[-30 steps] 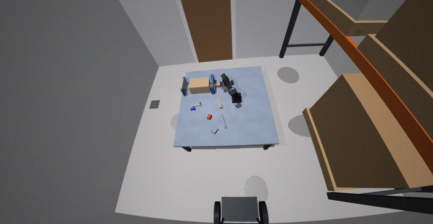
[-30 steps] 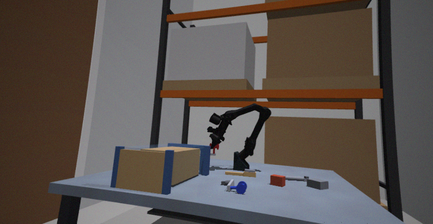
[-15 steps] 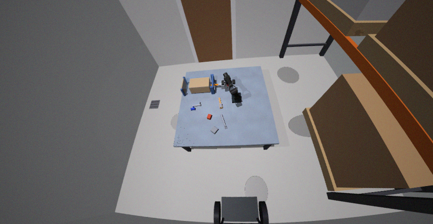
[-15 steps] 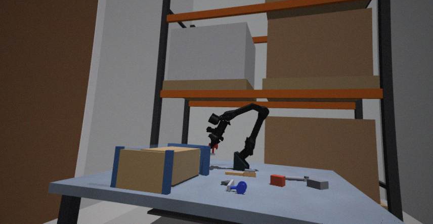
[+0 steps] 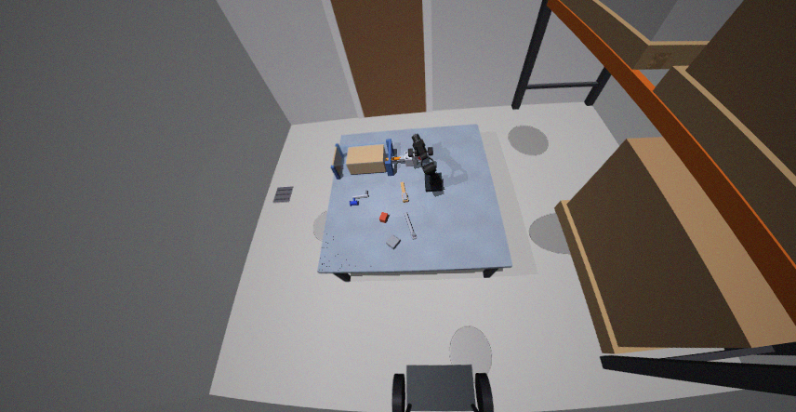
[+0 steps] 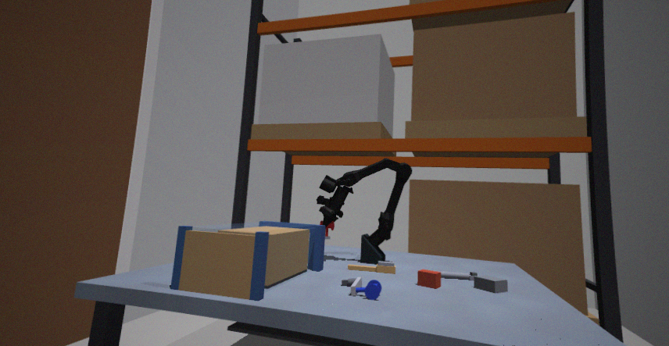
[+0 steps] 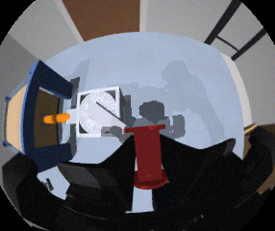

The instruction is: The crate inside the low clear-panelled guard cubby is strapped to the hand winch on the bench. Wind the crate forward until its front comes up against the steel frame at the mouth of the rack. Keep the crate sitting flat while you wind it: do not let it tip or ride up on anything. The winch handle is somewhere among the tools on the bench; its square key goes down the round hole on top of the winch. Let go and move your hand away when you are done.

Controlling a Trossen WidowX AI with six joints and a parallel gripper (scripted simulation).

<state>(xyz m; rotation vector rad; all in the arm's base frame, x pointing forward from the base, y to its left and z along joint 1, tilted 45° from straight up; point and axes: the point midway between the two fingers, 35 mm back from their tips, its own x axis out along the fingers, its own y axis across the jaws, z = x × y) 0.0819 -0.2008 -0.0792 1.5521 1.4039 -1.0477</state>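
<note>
Now: gripper tip 3 cm short of the winch handle, 1 cm to the left of it and 3 cm above it. Also, from my gripper tip: blue frame (24 cm ahead, 6 cm to the right, 3 cm below); red knob (2 cm to the left); grey winch (6 cm ahead, 6 cm to the right, 10 cm below).
</note>
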